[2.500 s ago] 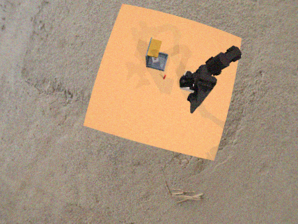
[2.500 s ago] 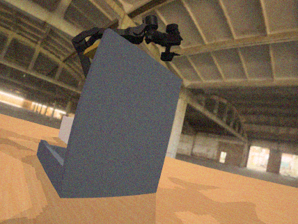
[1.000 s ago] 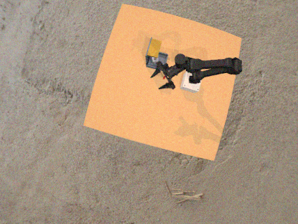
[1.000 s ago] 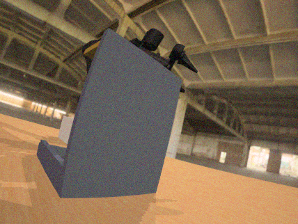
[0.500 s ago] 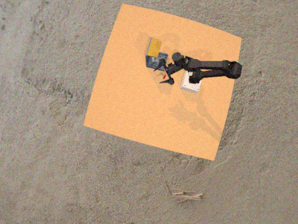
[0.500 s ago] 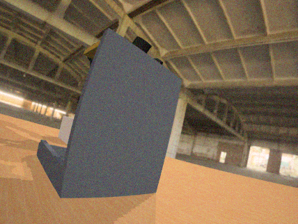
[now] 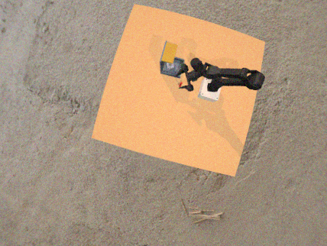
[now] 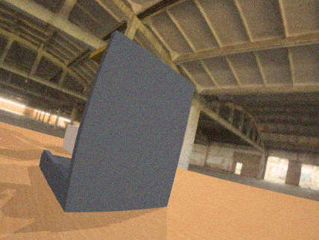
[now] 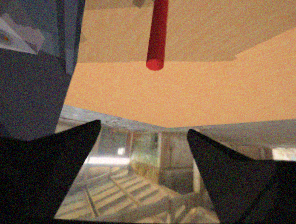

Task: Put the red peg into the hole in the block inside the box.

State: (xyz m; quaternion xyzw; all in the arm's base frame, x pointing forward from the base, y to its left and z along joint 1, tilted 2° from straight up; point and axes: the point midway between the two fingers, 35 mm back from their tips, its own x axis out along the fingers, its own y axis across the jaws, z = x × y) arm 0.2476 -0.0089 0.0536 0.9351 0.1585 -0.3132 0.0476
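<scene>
Right now the red peg is 40 mm behind my gripper tip, 10 mm to the right of it and 80 mm below it. From my gripper tip the other things lie so: blue wall: 120 mm ahead, 190 mm to the right, 20 mm below; yellow roof: 70 mm ahead, 180 mm to the right, 70 mm above.
</scene>
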